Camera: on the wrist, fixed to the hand. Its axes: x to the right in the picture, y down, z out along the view.
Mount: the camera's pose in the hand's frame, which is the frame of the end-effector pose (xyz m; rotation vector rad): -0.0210 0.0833 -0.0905 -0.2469 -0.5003 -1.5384
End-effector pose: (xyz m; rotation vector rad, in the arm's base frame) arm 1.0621 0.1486 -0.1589 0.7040 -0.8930 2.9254
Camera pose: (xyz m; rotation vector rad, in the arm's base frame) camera 1.0324 0.1295 -0.2786 1.2889 -0.3325 1.2849
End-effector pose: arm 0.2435 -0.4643 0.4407 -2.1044 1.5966 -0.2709
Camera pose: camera 0.1272 -0.4844 0.4812 -2.8131 -0.4956 0.0088
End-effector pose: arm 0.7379 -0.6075 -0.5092 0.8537 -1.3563 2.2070
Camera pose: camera 0.6754 -0.5637 -0.6080 1.6107 -0.5902 0.6427
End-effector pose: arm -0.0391 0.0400 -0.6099 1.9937 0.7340 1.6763
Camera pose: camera -0.1209 -0.0382 -0.5574 0.9378 1.2466 0.2980
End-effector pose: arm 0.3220 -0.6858 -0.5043 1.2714 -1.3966 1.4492
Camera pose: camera 0.2328 -0.6051 -0.5375 1.8692 -0.4150 -0.0917
